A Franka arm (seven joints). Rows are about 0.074 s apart.
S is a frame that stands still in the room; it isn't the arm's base.
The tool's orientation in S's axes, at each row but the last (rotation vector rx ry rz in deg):
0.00, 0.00, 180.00
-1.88, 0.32, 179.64
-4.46, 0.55, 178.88
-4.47, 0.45, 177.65
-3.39, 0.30, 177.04
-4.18, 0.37, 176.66
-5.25, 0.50, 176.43
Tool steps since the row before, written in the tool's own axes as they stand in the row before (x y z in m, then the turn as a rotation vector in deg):
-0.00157, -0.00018, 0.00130, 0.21, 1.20, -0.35
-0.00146, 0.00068, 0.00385, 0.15, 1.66, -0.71
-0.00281, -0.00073, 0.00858, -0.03, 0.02, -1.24
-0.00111, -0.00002, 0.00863, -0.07, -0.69, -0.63
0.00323, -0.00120, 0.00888, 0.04, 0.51, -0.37
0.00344, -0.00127, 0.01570, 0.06, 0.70, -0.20
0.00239, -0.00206, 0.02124, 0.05, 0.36, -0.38
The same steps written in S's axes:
0.00157, 0.00018, 0.00130, -0.21, -1.20, -0.35
0.00137, -0.00067, 0.00388, -0.15, -1.66, -0.71
0.00239, 0.00073, 0.00871, 0.09, -0.03, -1.24
0.00068, 0.00003, 0.00867, 0.13, 0.68, -0.63
-0.00350, 0.00140, 0.00875, -0.05, -0.51, -0.37
-0.00410, 0.00155, 0.01552, -0.09, -0.70, -0.20
-0.00351, 0.00236, 0.02105, -0.05, -0.36, -0.38

